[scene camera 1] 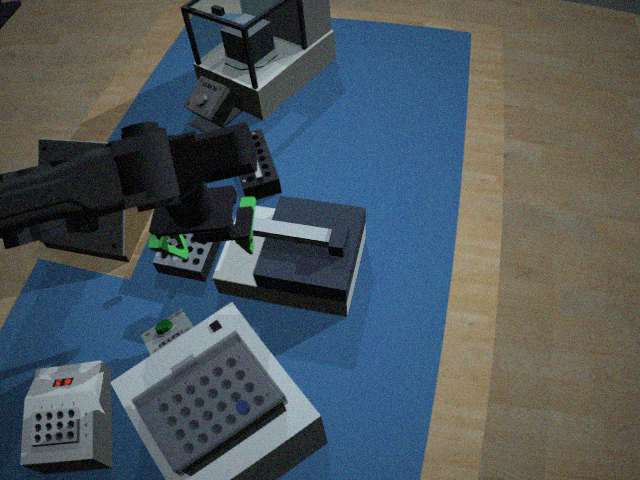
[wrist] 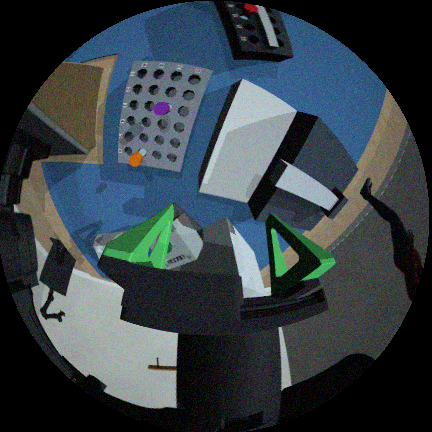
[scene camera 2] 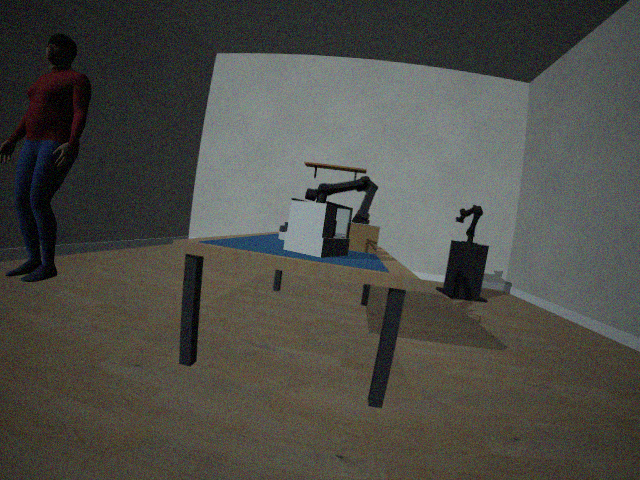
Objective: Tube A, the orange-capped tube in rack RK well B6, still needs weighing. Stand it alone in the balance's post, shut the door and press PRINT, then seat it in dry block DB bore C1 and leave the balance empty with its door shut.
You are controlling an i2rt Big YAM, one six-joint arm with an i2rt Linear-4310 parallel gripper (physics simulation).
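Pixels of known places: gripper, fingertip midpoint: (scene camera 1: 218, 253) (wrist: 222, 213); arm's base at its link origin: (scene camera 2: 362, 235).
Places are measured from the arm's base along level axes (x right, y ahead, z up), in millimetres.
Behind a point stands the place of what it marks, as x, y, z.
Observation:
The orange-capped tube (wrist: 135, 159) @(66, 189, -34) stands in a corner well of the grey rack (wrist: 171, 141) @(55, 221, -74) (scene camera 1: 180, 269) @(85, 201, -63) in the wrist view. In scene camera 1 the arm and gripper partly cover this rack, and the orange cap does not show. My gripper (scene camera 1: 211, 237) @(93, 283, 7) (wrist: 222, 213) @(93, 283, 7) is open and empty, above the rack area. The balance (scene camera 1: 297, 77) @(-372, 313, -56) (scene camera 2: 305, 227) @(-529, 295, 15) stands at the far end of the mat; its dark-framed chamber holds a dark block. I cannot tell whether its door is shut. A keypad box (scene camera 1: 206, 98) @(-262, 159, -20) sits before it. A white block with a red display (scene camera 1: 63, 382) @(303, 83, -38) and small bores stands at lower left.
A purple-capped tube (wrist: 161, 108) @(13, 213, -34) shares the grey rack. A dark-lidded box with a white handle (scene camera 1: 320, 268) @(95, 425, -8) (wrist: 250, 150) @(41, 310, -43) stands beside it. A black rack (scene camera 1: 268, 187) @(-88, 309, -66) (wrist: 262, 54) @(-82, 296, -64) lies beyond. A large white machine (scene camera 1: 126, 379) @(305, 224, 47) and a green-button box (scene camera 1: 163, 326) @(204, 223, -16) stand nearer scene camera 1.

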